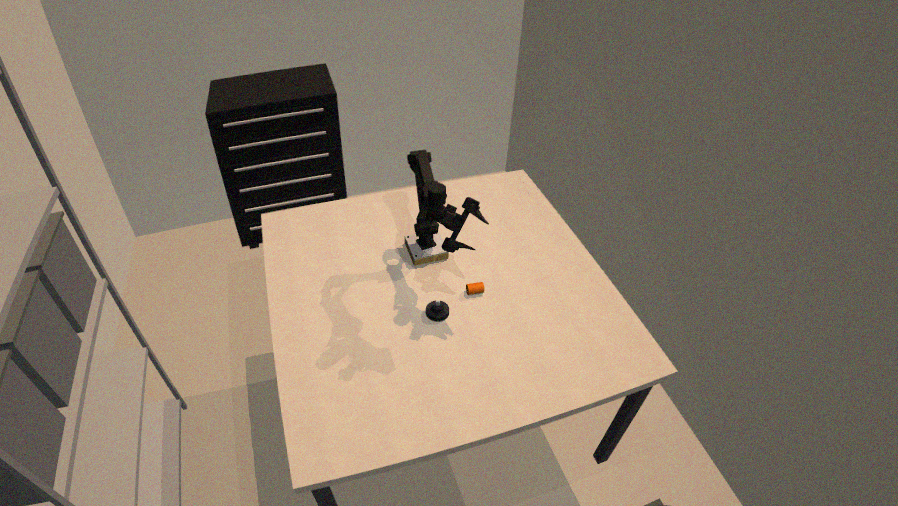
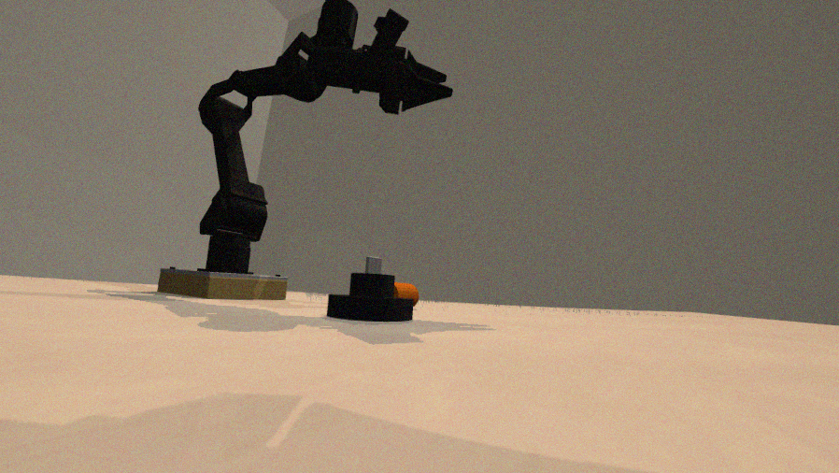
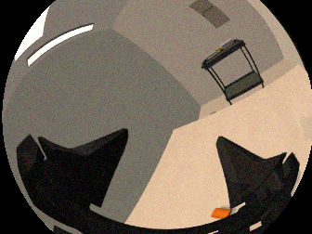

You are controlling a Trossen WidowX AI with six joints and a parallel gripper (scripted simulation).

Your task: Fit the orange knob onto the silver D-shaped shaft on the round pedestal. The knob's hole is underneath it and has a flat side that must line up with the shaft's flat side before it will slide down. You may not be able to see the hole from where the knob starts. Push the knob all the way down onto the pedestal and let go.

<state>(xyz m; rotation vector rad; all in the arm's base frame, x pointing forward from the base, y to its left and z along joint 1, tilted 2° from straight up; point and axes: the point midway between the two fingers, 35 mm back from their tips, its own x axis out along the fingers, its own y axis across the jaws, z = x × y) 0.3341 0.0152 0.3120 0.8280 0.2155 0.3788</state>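
The orange knob is 8 cm behind my gripper tip, 6 cm to the left of it and 33 cm below it. Also, from my gripper tip: black round pedestal (5 cm behind, 12 cm to the right, 32 cm below).
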